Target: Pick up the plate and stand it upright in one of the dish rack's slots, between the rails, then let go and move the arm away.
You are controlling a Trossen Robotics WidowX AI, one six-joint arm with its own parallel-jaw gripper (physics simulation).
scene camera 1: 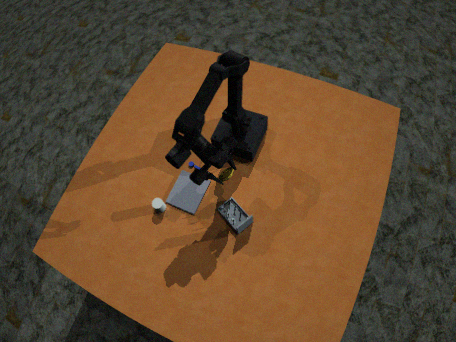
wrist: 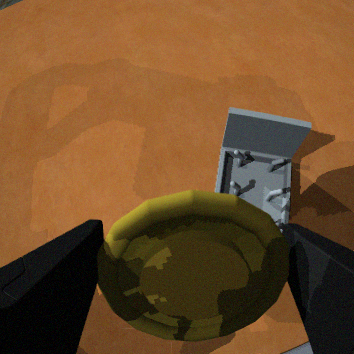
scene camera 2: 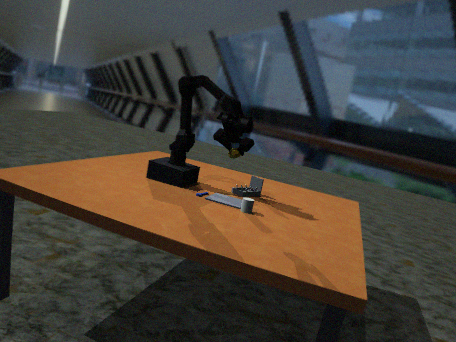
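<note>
The yellow-olive round plate (scene camera 1: 226, 174) (scene camera 2: 234, 153) (wrist: 194, 280) is held above the table, tilted, with a broad face towards the wrist camera. My gripper (scene camera 1: 227, 173) (scene camera 2: 234, 151) (wrist: 194, 235) is shut on the plate, with one finger at each side of its rim. The grey dish rack (scene camera 1: 244, 224) (scene camera 2: 257, 183) (wrist: 267, 131) stands on the table with a tall end panel and rows of short pegs. The plate is in the air, apart from the rack. In the wrist view the plate hides the rack's near end.
A flat grey board (scene camera 1: 187, 195) (scene camera 2: 225, 200) lies beside the rack. A white cup (scene camera 1: 158, 204) (scene camera 2: 247, 205) stands at the board's far side from the rack. A small blue object (scene camera 1: 191, 164) (scene camera 2: 202, 194) lies by the board, towards the arm's base.
</note>
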